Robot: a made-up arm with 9 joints. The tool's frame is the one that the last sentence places.
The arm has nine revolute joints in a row. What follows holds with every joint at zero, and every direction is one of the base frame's.
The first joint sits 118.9 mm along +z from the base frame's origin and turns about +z.
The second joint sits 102 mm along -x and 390.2 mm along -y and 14.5 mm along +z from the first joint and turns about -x.
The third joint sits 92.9 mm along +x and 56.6 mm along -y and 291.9 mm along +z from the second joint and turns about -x.
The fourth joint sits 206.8 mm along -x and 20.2 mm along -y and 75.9 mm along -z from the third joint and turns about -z.
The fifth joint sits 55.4 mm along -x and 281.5 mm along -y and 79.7 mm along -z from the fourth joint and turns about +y.
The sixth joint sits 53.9 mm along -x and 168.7 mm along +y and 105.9 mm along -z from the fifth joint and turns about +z.
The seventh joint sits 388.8 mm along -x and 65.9 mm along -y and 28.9 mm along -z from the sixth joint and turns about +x.
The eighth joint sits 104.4 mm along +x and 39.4 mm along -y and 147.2 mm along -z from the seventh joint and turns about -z.
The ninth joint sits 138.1 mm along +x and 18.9 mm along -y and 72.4 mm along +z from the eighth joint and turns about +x.
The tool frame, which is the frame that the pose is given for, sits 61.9 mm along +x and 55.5 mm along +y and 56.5 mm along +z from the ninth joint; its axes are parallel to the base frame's.
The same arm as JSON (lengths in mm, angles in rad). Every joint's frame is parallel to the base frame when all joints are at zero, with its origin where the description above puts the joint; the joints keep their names.
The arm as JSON. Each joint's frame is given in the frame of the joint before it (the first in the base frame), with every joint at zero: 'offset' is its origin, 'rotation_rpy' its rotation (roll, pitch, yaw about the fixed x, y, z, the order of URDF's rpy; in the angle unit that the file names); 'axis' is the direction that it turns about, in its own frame. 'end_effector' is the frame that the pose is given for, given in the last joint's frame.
{
  "length_unit": "mm",
  "angle_unit": "rad",
  "chain": [
    {
      "id": "joint 1",
      "offset": [
        0.0,
        0.0,
        118.9
      ],
      "rotation_rpy": [
        0.0,
        0.0,
        0.0
      ],
      "axis": "+z"
    },
    {
      "id": "joint 2",
      "offset": [
        -102.0,
        -390.2,
        14.5
      ],
      "rotation_rpy": [
        0.0,
        0.0,
        0.0
      ],
      "axis": "-x"
    },
    {
      "id": "joint 3",
      "offset": [
        92.9,
        -56.6,
        291.9
      ],
      "rotation_rpy": [
        0.0,
        0.0,
        0.0
      ],
      "axis": "-x"
    },
    {
      "id": "joint 4",
      "offset": [
        -206.8,
        -20.2,
        -75.9
      ],
      "rotation_rpy": [
        0.0,
        0.0,
        0.0
      ],
      "axis": "-z"
    },
    {
      "id": "joint 5",
      "offset": [
        -55.4,
        -281.5,
        -79.7
      ],
      "rotation_rpy": [
        0.0,
        0.0,
        0.0
      ],
      "axis": "+y"
    },
    {
      "id": "joint 6",
      "offset": [
        -53.9,
        168.7,
        -105.9
      ],
      "rotation_rpy": [
        0.0,
        0.0,
        0.0
      ],
      "axis": "+z"
    },
    {
      "id": "joint 7",
      "offset": [
        -388.8,
        -65.9,
        -28.9
      ],
      "rotation_rpy": [
        0.0,
        0.0,
        0.0
      ],
      "axis": "+x"
    },
    {
      "id": "joint 8",
      "offset": [
        104.4,
        -39.4,
        -147.2
      ],
      "rotation_rpy": [
        0.0,
        0.0,
        0.0
      ],
      "axis": "-z"
    },
    {
      "id": "joint 9",
      "offset": [
        138.1,
        -18.9,
        72.4
      ],
      "rotation_rpy": [
        0.0,
        0.0,
        0.0
      ],
      "axis": "+x"
    }
  ],
  "end_effector": {
    "offset": [
      61.9,
      55.5,
      56.5
    ],
    "rotation_rpy": [
      0.0,
      0.0,
      0.0
    ]
  }
}

